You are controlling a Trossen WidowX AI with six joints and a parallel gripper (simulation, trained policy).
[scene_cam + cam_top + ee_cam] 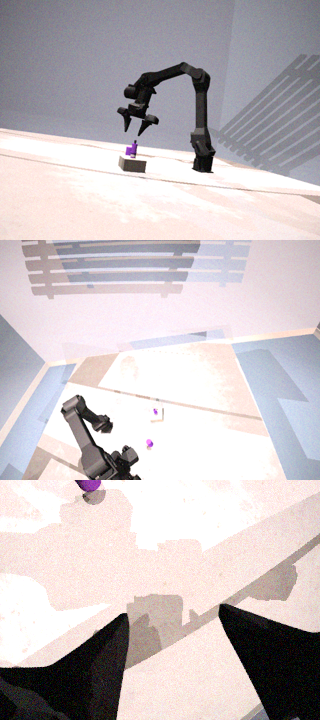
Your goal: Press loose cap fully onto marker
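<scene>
Right now my gripper tip is 4 cm short of the purple cap, 15 cm to the right of it and 7 cm above it. From my gripper tip the other things lie so: tan holder block: 7 cm ahead, 30 cm to the left, 8 cm below.
</scene>
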